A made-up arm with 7 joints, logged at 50 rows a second.
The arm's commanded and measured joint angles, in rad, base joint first. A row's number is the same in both.
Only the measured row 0 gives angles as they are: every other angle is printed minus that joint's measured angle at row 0.
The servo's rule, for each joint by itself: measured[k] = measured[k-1] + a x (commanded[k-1-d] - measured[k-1]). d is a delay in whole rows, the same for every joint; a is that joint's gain. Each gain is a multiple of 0.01, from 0.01 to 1. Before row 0 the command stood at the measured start. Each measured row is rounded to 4 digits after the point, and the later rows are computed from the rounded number. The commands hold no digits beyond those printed.
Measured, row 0:
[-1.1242 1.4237 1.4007 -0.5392 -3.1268 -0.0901 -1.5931]
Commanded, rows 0 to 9:
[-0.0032 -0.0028 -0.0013 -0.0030 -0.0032 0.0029 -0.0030]
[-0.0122 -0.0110 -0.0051 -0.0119 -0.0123 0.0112 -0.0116]
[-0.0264 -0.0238 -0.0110 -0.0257 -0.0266 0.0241 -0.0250]
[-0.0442 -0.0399 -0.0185 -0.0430 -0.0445 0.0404 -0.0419]
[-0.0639 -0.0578 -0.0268 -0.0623 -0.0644 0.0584 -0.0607]
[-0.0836 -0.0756 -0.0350 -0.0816 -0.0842 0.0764 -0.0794]
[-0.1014 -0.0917 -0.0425 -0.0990 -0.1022 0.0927 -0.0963]
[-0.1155 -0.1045 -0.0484 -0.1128 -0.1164 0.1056 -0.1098]
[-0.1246 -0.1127 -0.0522 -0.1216 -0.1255 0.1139 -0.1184]
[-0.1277 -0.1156 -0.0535 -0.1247 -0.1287 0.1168 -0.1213]
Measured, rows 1 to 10:
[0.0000 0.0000 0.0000 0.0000 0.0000 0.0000 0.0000]
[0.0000 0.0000 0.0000 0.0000 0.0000 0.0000 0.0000]
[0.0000 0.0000 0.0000 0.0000 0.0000 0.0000 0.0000]
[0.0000 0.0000 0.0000 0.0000 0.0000 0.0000 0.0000]
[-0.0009 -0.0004 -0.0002 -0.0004 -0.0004 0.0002 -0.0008]
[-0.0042 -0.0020 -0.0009 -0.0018 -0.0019 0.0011 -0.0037]
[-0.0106 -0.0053 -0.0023 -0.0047 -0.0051 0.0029 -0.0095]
[-0.0203 -0.0105 -0.0046 -0.0093 -0.0102 0.0059 -0.0182]
[-0.0329 -0.0176 -0.0077 -0.0157 -0.0172 0.0101 -0.0297]
[-0.0476 -0.0263 -0.0115 -0.0236 -0.0259 0.0154 -0.0431]
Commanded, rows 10 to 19:
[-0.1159 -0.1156 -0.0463 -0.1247 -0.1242 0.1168 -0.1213]
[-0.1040 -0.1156 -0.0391 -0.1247 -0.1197 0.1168 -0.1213]
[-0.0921 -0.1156 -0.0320 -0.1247 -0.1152 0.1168 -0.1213]
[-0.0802 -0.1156 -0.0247 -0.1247 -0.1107 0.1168 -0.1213]
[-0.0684 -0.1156 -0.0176 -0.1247 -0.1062 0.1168 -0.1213]
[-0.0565 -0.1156 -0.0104 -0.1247 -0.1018 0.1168 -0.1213]
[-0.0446 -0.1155 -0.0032 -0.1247 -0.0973 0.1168 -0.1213]
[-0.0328 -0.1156 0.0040 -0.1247 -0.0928 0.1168 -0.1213]
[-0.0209 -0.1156 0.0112 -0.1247 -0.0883 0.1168 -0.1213]
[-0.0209 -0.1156 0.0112 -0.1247 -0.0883 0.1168 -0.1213]
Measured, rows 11 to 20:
[-0.0632 -0.0361 -0.0158 -0.0326 -0.0358 0.0216 -0.0575]
[-0.0784 -0.0464 -0.0204 -0.0422 -0.0463 0.0283 -0.0716]
[-0.0918 -0.0563 -0.0249 -0.0517 -0.0566 0.0351 -0.0842]
[-0.1022 -0.0652 -0.0289 -0.0605 -0.0660 0.0416 -0.0942]
[-0.1062 -0.0728 -0.0313 -0.0682 -0.0736 0.0476 -0.1015]
[-0.1056 -0.0792 -0.0324 -0.0750 -0.0796 0.0531 -0.1068]
[-0.1017 -0.0847 -0.0323 -0.0810 -0.0842 0.0582 -0.1107]
[-0.0955 -0.0893 -0.0312 -0.0862 -0.0876 0.0629 -0.1136]
[-0.0876 -0.0932 -0.0293 -0.0908 -0.0900 0.0672 -0.1157]
[-0.0786 -0.0966 -0.0267 -0.0949 -0.0915 0.0712 -0.1172]

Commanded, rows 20 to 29:
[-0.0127 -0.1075 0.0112 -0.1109 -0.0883 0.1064 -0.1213]
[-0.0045 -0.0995 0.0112 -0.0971 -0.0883 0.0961 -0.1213]
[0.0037 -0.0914 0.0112 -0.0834 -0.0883 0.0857 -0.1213]
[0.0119 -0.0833 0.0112 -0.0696 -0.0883 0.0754 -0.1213]
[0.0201 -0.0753 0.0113 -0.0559 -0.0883 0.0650 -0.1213]
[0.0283 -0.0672 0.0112 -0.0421 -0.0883 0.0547 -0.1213]
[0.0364 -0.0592 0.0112 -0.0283 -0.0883 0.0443 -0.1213]
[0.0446 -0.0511 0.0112 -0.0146 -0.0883 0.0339 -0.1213]
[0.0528 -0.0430 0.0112 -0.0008 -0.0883 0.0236 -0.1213]
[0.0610 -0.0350 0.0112 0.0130 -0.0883 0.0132 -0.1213]
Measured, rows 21 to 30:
[-0.0687 -0.0994 -0.0234 -0.0985 -0.0923 0.0748 -0.1183]
[-0.0583 -0.1018 -0.0196 -0.1016 -0.0924 0.0782 -0.1191]
[-0.0475 -0.1039 -0.0153 -0.1044 -0.0919 0.0813 -0.1197]
[-0.0398 -0.1057 -0.0116 -0.1068 -0.0914 0.0841 -0.1201]
[-0.0319 -0.1060 -0.0084 -0.1073 -0.0910 0.0859 -0.1204]
[-0.0240 -0.1050 -0.0057 -0.1061 -0.0906 0.0867 -0.1206]
[-0.0160 -0.1030 -0.0033 -0.1034 -0.0903 0.0866 -0.1208]
[-0.0079 -0.1000 -0.0013 -0.0993 -0.0900 0.0857 -0.1209]
[0.0002 -0.0963 0.0005 -0.0941 -0.0898 0.0840 -0.1210]
[0.0083 -0.0919 0.0020 -0.0879 -0.0896 0.0817 -0.1211]

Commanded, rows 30 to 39:
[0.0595 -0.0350 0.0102 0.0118 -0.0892 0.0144 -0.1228]
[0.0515 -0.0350 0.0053 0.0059 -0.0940 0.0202 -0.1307]
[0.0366 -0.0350 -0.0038 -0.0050 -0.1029 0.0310 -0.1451]
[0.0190 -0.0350 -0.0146 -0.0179 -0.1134 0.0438 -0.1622]
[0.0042 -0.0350 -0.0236 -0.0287 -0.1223 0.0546 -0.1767]
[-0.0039 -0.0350 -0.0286 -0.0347 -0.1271 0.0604 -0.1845]
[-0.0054 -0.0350 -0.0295 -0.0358 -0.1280 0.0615 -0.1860]
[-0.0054 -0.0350 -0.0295 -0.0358 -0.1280 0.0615 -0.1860]
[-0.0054 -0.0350 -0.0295 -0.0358 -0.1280 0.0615 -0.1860]
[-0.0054 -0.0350 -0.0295 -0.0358 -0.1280 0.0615 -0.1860]
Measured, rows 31 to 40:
[0.0164 -0.0870 0.0033 -0.0807 -0.0894 0.0787 -0.1212]
[0.0246 -0.0816 0.0044 -0.0728 -0.0893 0.0751 -0.1212]
[0.0328 -0.0758 0.0054 -0.0642 -0.0892 0.0710 -0.1212]
[0.0410 -0.0697 0.0062 -0.0549 -0.0891 0.0664 -0.1212]
[0.0464 -0.0645 0.0068 -0.0469 -0.0891 0.0622 -0.1216]
[0.0479 -0.0601 0.0066 -0.0406 -0.0897 0.0588 -0.1241]
[0.0446 -0.0563 0.0051 -0.0363 -0.0914 0.0566 -0.1298]
[0.0372 -0.0531 0.0023 -0.0341 -0.0943 0.0556 -0.1385]
[0.0276 -0.0504 -0.0013 -0.0335 -0.0979 0.0555 -0.1488]
[0.0185 -0.0481 -0.0051 -0.0336 -0.1017 0.0559 -0.1584]

